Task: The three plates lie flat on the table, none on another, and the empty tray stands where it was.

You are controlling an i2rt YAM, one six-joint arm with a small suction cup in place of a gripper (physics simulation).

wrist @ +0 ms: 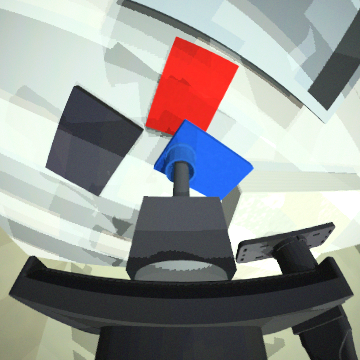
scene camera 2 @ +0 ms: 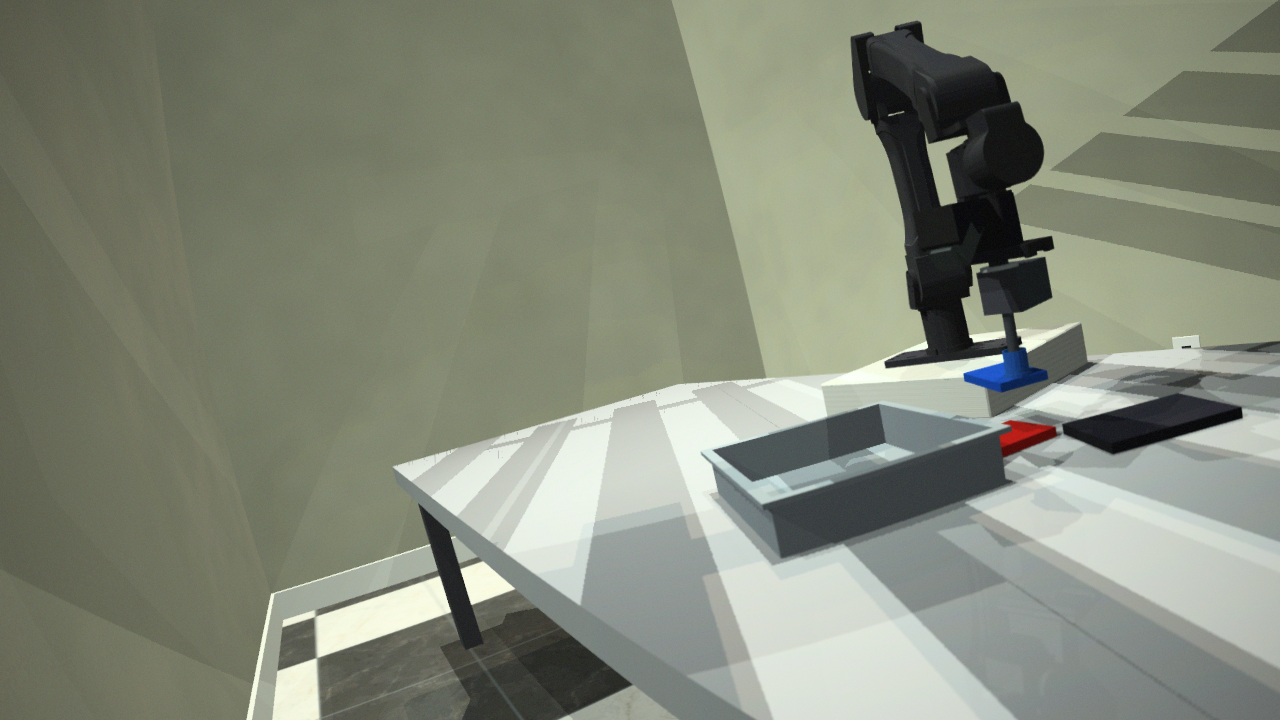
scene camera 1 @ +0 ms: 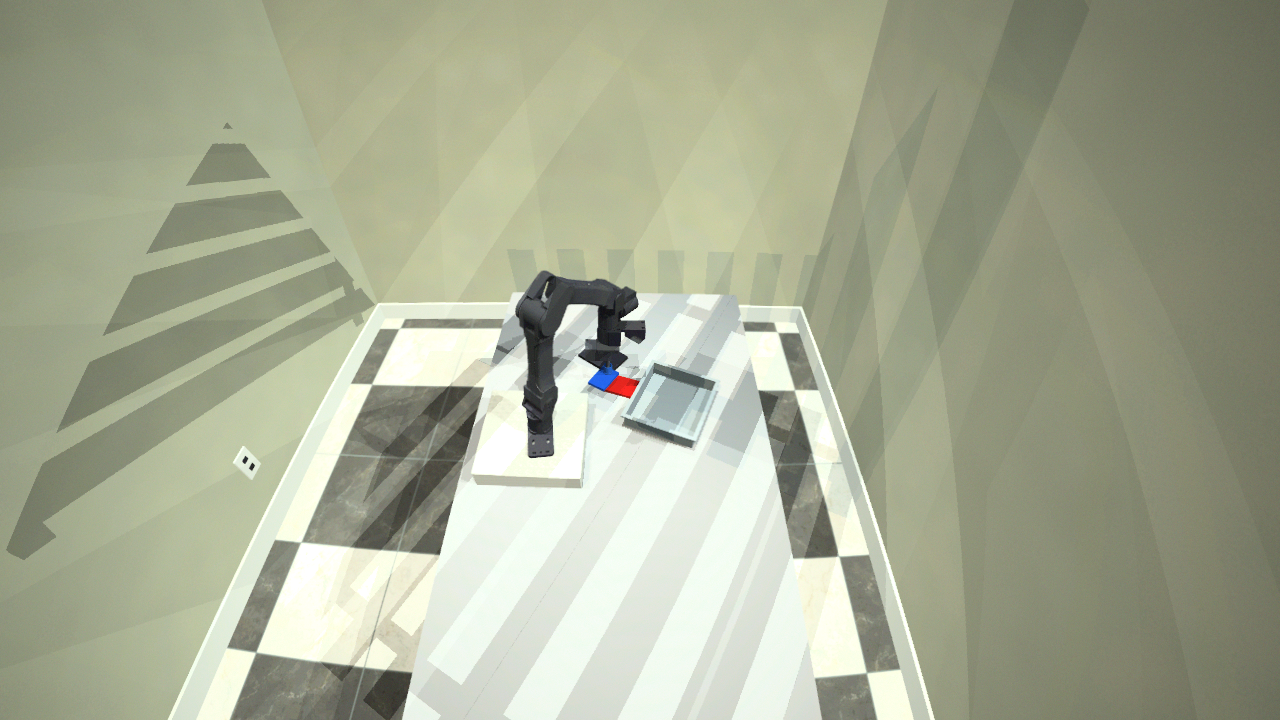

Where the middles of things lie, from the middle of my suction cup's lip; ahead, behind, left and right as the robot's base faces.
Now: the grey tray [scene camera 2: 799, 488] 180 mm ahead of my suction cup, 120 mm to the right of it and 50 mm below it. Round my suction cup: blue plate [scene camera 2: 991, 377] 20 mm to the right, 20 mm behind, 10 mm below; red plate [scene camera 2: 1023, 435] 70 mm below, 40 mm ahead, 20 mm to the right; black plate [scene camera 2: 1120, 430] 120 mm to the left, 70 mm below.
